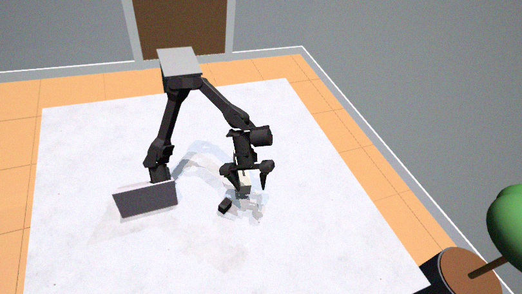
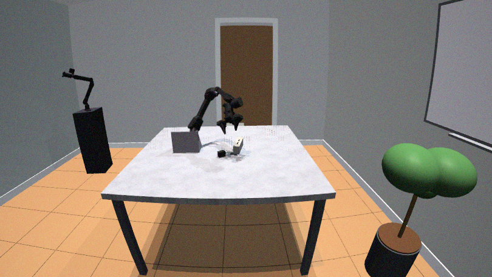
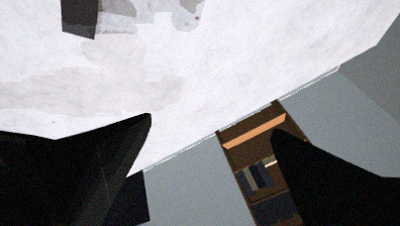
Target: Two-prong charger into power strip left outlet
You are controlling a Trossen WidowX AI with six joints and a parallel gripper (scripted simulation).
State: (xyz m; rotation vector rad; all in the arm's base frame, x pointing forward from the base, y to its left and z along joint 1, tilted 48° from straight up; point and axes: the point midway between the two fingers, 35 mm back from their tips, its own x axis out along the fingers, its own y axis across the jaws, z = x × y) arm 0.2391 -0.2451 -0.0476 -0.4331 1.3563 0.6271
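My gripper tip is now 5 cm past the charger, 8 cm to the right of it and 17 cm above it.
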